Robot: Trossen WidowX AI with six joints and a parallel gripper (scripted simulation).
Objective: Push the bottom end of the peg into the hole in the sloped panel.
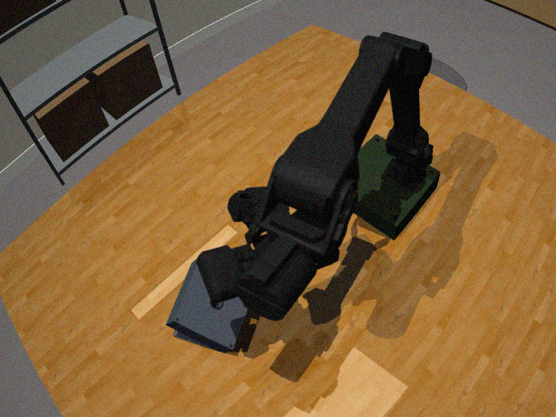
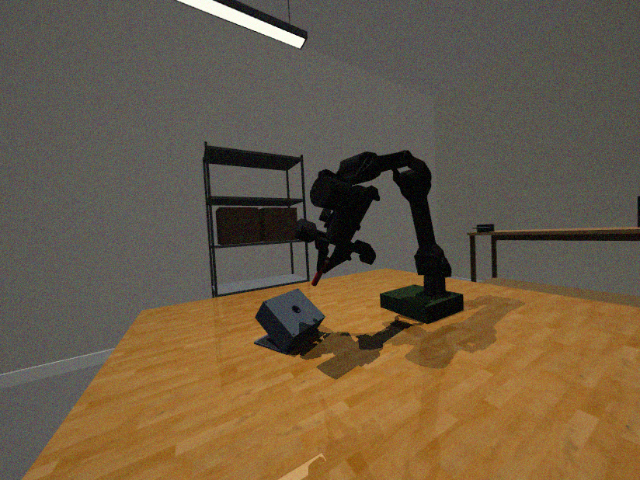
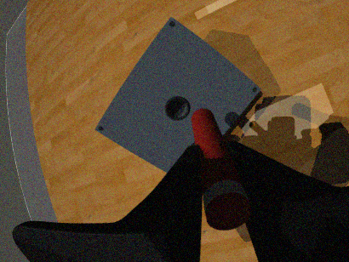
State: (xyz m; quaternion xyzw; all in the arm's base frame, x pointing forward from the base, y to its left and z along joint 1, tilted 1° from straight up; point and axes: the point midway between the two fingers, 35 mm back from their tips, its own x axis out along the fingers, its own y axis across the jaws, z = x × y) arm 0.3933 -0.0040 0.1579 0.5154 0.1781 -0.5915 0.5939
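The sloped panel is 50 mm ahead of my gripper tip, 60 mm to the right of it and 120 mm below it. Round my gripper tip: round peg (10 mm to the left, 10 mm above).
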